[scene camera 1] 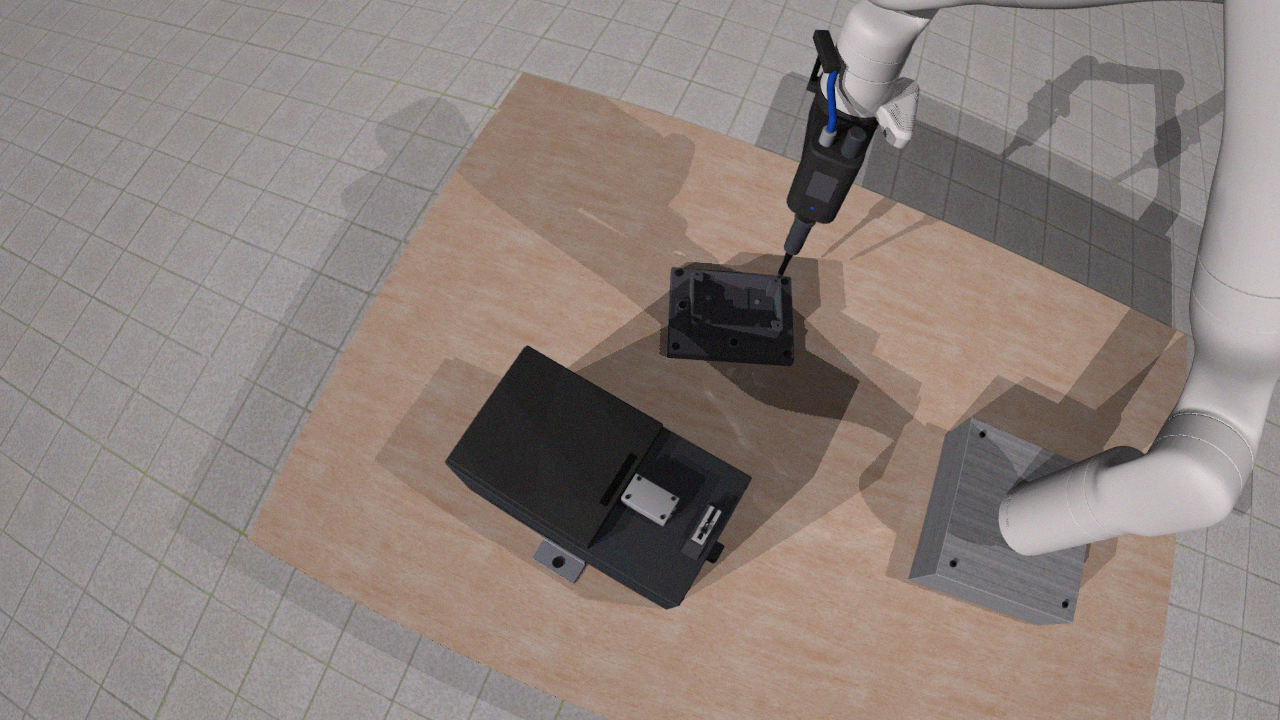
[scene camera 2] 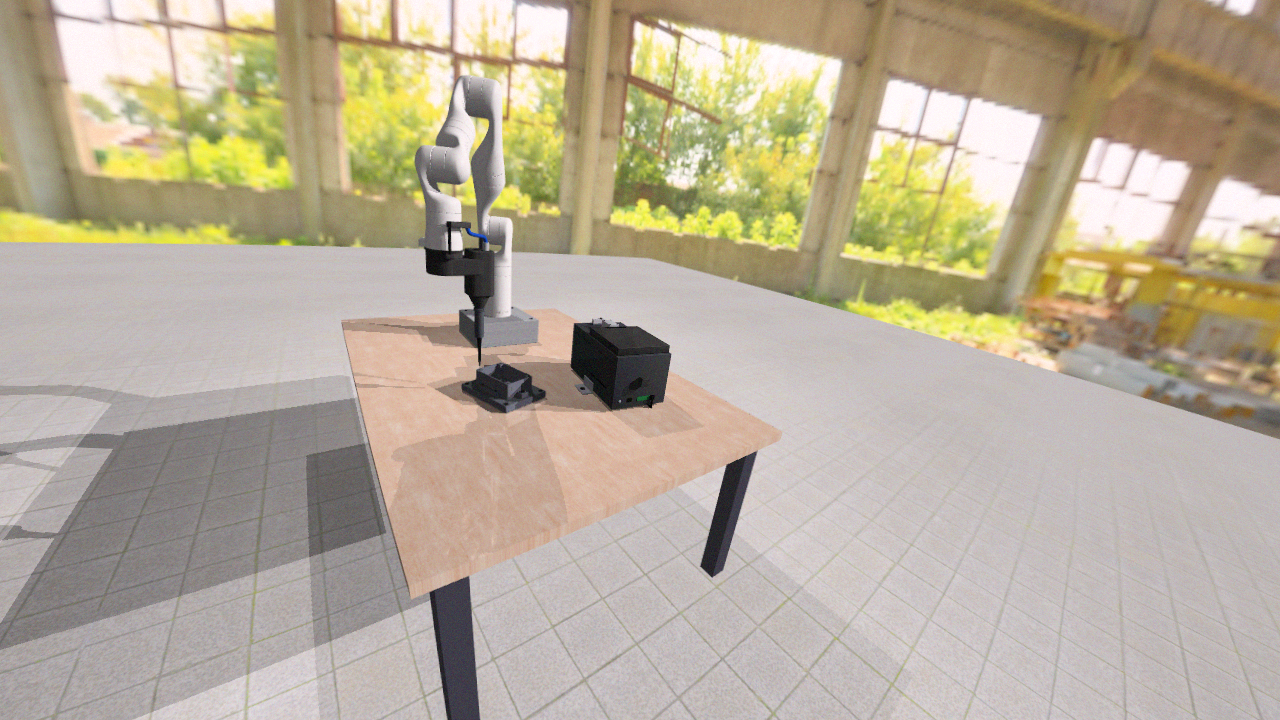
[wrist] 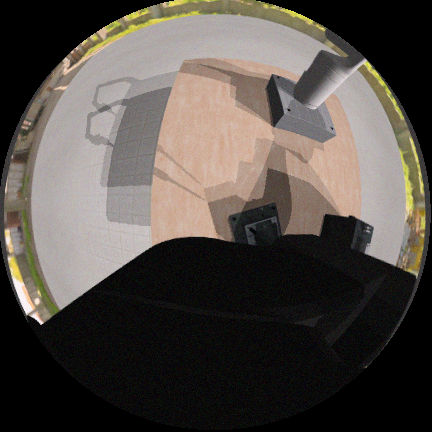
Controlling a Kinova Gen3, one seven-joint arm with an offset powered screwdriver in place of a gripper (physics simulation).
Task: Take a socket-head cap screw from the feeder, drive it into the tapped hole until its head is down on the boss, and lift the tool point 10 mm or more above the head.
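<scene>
My gripper, a black powered screwdriver (scene camera 1: 780, 272) (scene camera 2: 479, 360), points its thin bit down at the back right corner of the dark housing (scene camera 1: 760, 352) (scene camera 2: 503, 402) (wrist: 240, 220) in scene camera 1. The bit's tip is close to that corner; I cannot tell whether it touches. The housing lies flat, partly in shadow, with a raised rectangular wall and small bosses. No screw can be made out at the tip, and the tapped hole under it is hidden or too small to tell. The black screw feeder (scene camera 1: 554, 438) (scene camera 2: 631, 367) (wrist: 337, 231) stands apart, with a small silver outlet (scene camera 1: 706, 525) on its low end.
The grey base block (scene camera 1: 975, 573) (scene camera 2: 514, 334) (wrist: 307, 127) carries the white arm at the right in scene camera 1. A grey bracket (scene camera 1: 572, 569) sticks out from the feeder's side. The wooden table (scene camera 1: 402, 313) (scene camera 2: 501, 492) (wrist: 200, 120) bears them all. The black tool body fills the lower wrist view.
</scene>
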